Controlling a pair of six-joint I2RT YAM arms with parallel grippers.
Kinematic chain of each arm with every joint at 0, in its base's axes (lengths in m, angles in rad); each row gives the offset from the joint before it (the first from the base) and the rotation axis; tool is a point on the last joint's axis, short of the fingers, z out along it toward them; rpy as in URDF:
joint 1: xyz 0 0 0.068 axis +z
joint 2: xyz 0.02 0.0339 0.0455 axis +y
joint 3: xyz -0.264 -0.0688 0 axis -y
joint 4: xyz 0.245 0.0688 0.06 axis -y
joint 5: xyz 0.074 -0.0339 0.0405 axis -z
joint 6: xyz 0.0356 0 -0.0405 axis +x
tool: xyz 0 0 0 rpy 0 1.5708 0
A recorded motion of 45 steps. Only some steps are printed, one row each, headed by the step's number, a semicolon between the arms.
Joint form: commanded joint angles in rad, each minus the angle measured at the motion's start. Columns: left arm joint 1, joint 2, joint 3, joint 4, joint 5, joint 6; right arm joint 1, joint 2, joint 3, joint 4, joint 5, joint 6.
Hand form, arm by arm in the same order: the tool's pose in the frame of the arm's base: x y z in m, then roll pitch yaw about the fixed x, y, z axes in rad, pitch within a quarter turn. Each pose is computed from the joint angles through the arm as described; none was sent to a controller.
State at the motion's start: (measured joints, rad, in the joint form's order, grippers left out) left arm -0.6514 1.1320 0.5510 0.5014 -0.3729 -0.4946; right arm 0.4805 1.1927 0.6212 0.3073 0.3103 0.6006
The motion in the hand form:
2: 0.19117 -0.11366 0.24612 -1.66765 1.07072 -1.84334; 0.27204 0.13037 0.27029 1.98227 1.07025 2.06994
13: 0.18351 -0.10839 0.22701 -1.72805 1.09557 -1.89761; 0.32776 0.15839 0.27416 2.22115 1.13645 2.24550
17: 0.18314 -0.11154 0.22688 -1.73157 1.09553 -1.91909; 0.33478 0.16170 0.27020 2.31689 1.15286 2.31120
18: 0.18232 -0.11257 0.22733 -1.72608 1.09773 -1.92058; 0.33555 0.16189 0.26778 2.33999 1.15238 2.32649
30: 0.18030 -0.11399 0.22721 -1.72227 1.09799 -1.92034; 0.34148 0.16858 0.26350 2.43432 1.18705 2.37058
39: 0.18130 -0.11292 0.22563 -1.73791 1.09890 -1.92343; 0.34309 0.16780 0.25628 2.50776 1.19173 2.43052
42: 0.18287 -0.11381 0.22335 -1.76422 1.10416 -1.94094; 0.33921 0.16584 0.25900 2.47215 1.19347 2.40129
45: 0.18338 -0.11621 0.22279 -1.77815 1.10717 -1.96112; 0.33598 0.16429 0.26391 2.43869 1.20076 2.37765
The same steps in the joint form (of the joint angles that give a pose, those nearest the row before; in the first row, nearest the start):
2: 0.0508 -0.1302 -0.1305 0.0293 -0.0398 -0.0238; 0.0065 0.1338 0.1531 0.0394 0.0363 -0.0652
13: 0.0508 -0.1473 -0.2059 0.0599 -0.0398 -0.0070; 0.0080 0.3780 0.4125 -0.0510 0.0930 -0.1343
17: 0.0387 -0.1396 -0.2028 0.0630 -0.0336 -0.0070; 0.0096 0.4134 0.4433 -0.0740 0.1222 -0.1527
18: 0.0325 -0.1411 -0.2028 0.0646 -0.0336 -0.0040; 0.0096 0.4195 0.4434 -0.0772 0.1283 -0.1527
30: 0.0202 -0.1457 -0.2059 0.0646 -0.0428 -0.0040; 0.0234 0.4594 0.4725 -0.0803 0.1958 -0.1787
39: 0.0263 -0.1411 -0.2075 0.0630 -0.0474 -0.0055; 0.0203 0.4732 0.4648 -0.0772 0.2051 -0.1911
42: 0.0263 -0.1258 -0.2059 0.0646 -0.0535 -0.0040; 0.0203 0.4533 0.4495 -0.0696 0.2005 -0.1895
45: 0.0187 -0.1150 -0.2013 0.0646 -0.0536 -0.0024; 0.0203 0.4334 0.4419 -0.0649 0.1944 -0.1957

